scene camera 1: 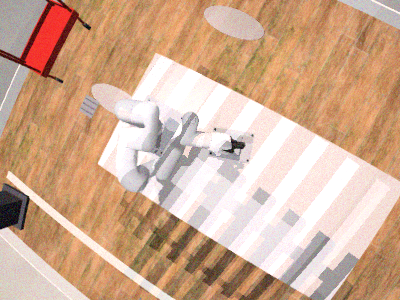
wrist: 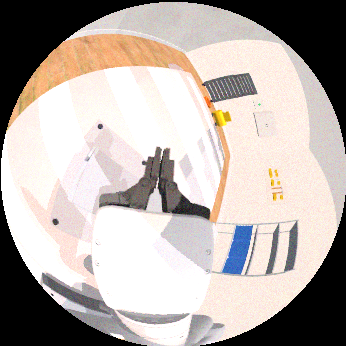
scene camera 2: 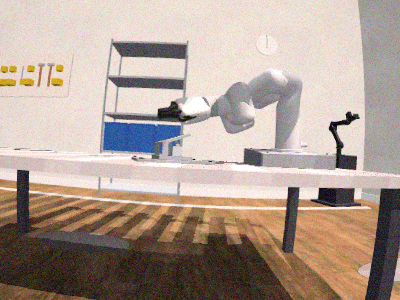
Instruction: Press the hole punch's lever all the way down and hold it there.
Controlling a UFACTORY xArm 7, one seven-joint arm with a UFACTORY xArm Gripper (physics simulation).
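Frame: origin at the arm's base, x back, y down, z right, level; metres.
Seen in the pictures: gripper, fingertip midpoint: [scene camera 1: 244, 146] [wrist: 160, 154] [scene camera 2: 158, 113]; arm's base at its link origin: [scene camera 2: 286, 151].
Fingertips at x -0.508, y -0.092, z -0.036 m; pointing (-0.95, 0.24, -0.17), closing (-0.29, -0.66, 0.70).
Note:
Offsets run from my fingertips to a thing's top centre. "*": to the spot under its first point.
The pale grey hole punch @(* dx +0.021, dy +0.117, dz -0.062 m) [scene camera 2: 164, 150] [wrist: 90, 180] stands on a flat base plate with dark corner dots on the table. Its lever @(* dx +0.066, dy +0.078, dz -0.051 m) [scene camera 2: 179, 138] slants up toward the robot's base in scene camera 2, with its end raised. My gripper [scene camera 1: 243, 145] [scene camera 2: 159, 114] [wrist: 160, 154] is shut and empty, its dark fingers side by side. It hangs above the hole punch, with a visible gap between fingers and lever in scene camera 2. In scene camera 1 my gripper and wrist hide much of the punch; in the wrist view the punch lies left of the fingers.
The striped, sunlit table [scene camera 1: 320, 172] [scene camera 2: 75, 163] carries the arm's grey base block [scene camera 2: 295, 159]. A shelf rack [scene camera 2: 145, 80] with blue bins stands behind the table. A small black arm on a dark stand [scene camera 2: 346, 172] and a red cart [scene camera 1: 50, 39] stand off the table.

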